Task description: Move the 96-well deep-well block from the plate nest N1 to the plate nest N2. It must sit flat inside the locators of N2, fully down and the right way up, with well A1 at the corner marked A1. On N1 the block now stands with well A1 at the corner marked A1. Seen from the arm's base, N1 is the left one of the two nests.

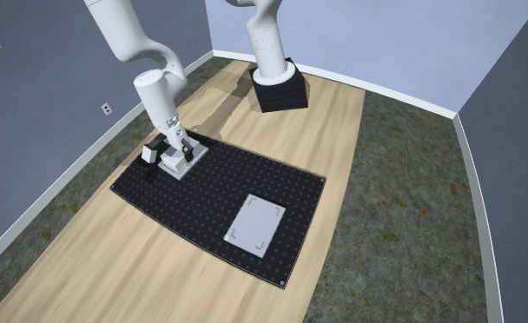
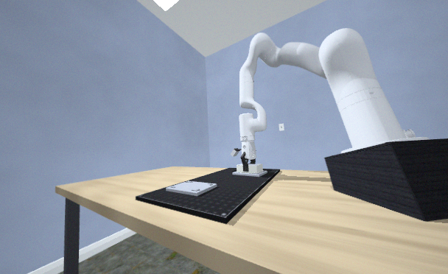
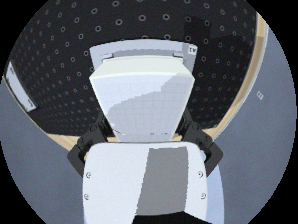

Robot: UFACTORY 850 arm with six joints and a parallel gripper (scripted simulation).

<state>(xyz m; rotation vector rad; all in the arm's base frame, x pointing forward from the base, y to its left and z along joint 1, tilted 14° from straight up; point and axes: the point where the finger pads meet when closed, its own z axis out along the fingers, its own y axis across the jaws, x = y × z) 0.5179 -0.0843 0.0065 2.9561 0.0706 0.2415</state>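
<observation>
Now: the white deep-well block right at my hand. From my hand the other things lie so: plate nest N2 (30 mm below); then plate nest N1 (60 mm ahead, 370 mm to the left, 30 mm below).
</observation>
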